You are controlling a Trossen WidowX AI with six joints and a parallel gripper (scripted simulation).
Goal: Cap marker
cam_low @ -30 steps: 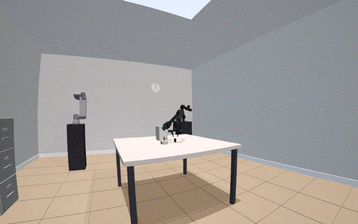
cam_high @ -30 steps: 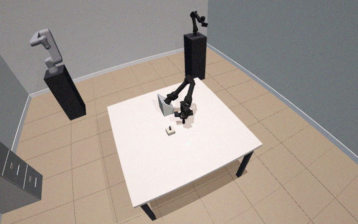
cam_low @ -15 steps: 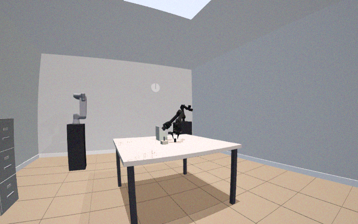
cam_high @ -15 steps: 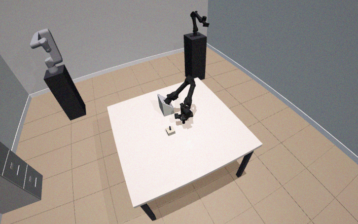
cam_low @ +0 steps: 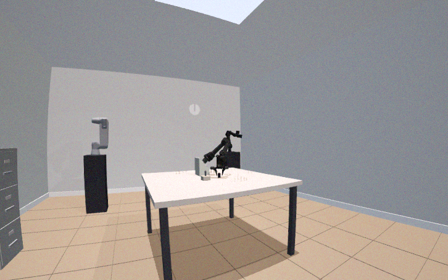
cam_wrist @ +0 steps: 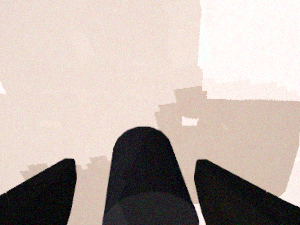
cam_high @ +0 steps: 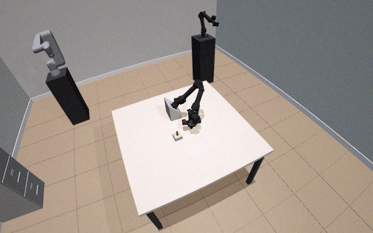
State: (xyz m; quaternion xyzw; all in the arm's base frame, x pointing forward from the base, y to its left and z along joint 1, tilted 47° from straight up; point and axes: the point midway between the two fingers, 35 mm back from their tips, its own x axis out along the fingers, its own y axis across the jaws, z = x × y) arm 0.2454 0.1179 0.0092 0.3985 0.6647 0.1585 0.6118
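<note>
Right now the holder block is 5 cm ahead of my gripper tip and 18 cm to the right of it. From my gripper tip the other things lie so: dark cap 1 cm above.
</note>
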